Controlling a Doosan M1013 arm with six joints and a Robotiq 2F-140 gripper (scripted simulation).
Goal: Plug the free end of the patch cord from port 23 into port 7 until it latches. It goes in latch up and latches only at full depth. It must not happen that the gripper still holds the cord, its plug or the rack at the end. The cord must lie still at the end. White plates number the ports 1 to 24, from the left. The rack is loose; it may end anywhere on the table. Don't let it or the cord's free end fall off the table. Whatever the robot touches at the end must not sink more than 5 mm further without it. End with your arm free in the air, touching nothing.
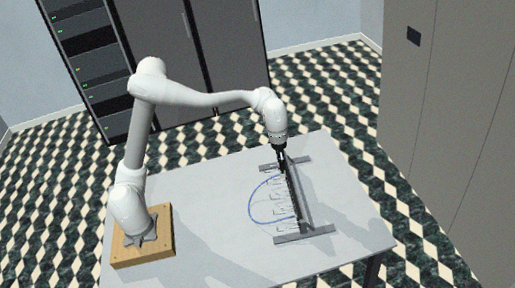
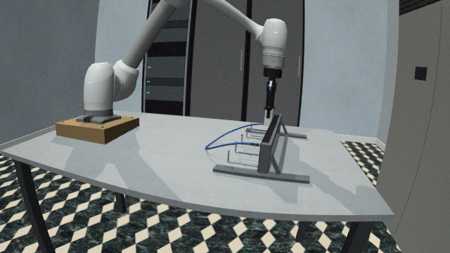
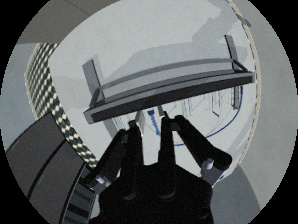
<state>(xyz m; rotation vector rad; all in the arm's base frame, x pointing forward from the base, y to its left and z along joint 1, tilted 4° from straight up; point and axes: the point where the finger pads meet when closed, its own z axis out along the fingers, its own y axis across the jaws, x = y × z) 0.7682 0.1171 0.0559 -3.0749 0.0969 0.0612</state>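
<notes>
My gripper is now 1 cm short of the plug and 3 cm above it.
</notes>
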